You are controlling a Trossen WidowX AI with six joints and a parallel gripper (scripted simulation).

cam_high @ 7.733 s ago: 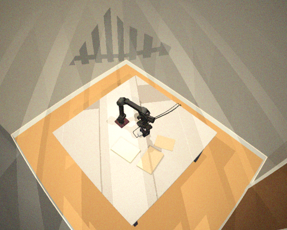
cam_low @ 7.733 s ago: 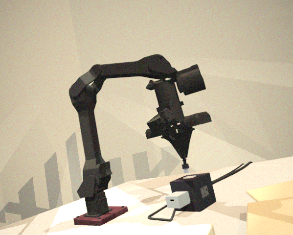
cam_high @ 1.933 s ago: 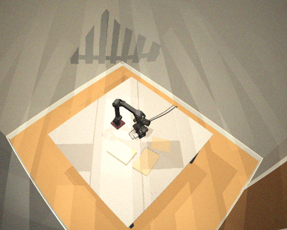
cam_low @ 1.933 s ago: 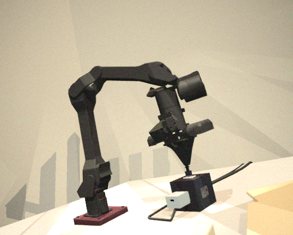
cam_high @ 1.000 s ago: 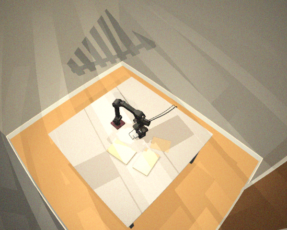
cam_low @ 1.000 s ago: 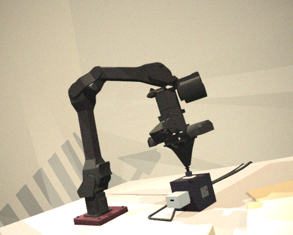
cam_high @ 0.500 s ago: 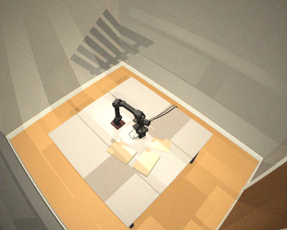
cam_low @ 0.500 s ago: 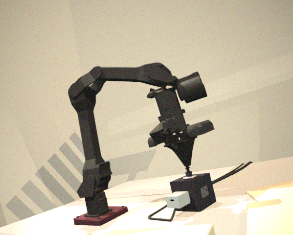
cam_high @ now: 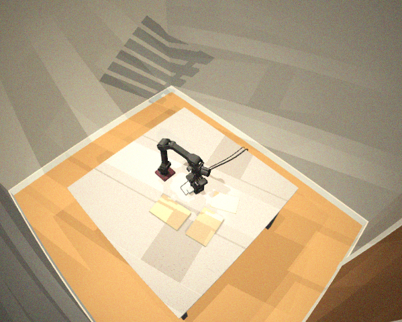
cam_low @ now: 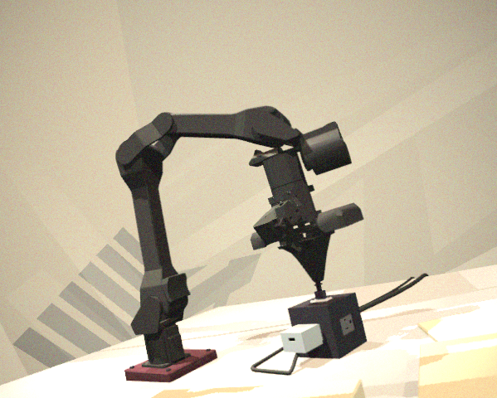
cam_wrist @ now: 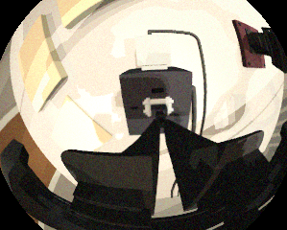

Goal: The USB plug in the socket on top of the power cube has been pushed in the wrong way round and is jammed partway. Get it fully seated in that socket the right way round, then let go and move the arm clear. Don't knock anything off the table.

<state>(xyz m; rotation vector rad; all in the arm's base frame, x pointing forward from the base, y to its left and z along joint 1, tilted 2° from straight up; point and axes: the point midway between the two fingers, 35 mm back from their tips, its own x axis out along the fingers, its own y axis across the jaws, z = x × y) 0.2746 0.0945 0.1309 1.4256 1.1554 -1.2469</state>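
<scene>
My gripper tip is 2 cm above the black USB plug. Round my gripper tip: pale socket plate: 4 cm below; then pale sheet: 23 cm ahead, 10 cm below, 6 cm to the left.
</scene>
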